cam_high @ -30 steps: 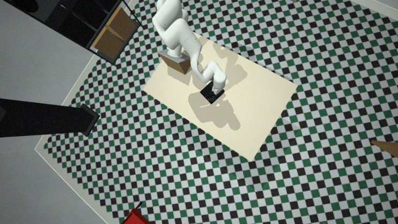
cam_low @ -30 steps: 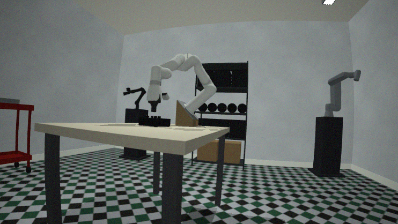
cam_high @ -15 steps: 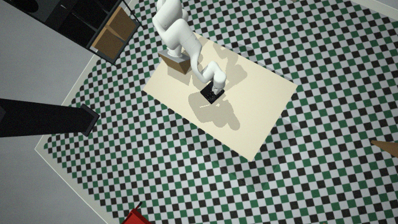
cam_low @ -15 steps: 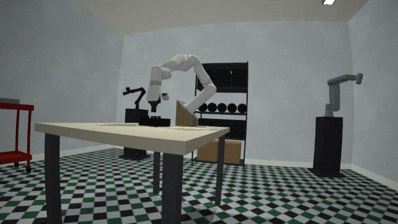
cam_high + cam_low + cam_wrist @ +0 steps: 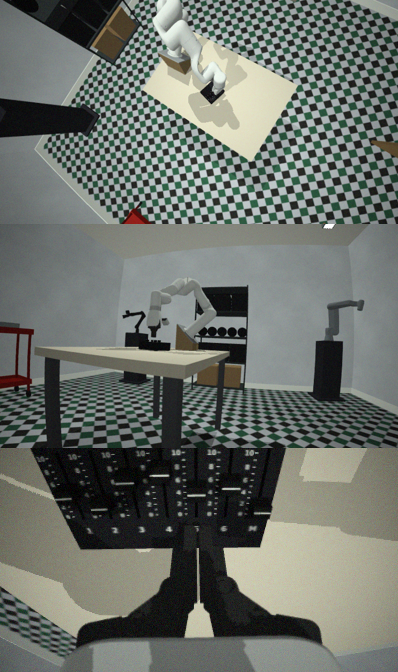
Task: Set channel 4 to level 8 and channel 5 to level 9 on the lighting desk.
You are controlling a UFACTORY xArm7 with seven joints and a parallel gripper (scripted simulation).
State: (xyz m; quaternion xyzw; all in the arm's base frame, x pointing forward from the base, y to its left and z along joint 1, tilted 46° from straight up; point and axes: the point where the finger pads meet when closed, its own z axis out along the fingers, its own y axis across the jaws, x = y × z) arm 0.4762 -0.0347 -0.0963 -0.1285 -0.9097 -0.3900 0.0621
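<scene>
The channel 5 fader cap lies 40 mm below my hand, 20 mm behind it and 10 mm to the left of it. Round my hand: channel 1 cap 80 mm to the right, 50 mm behind, 40 mm below; channel 4 fader cap 40 mm below, 40 mm behind, 10 mm to the right; channel 3 fader cap 40 mm below, 40 mm behind, 30 mm to the right.
</scene>
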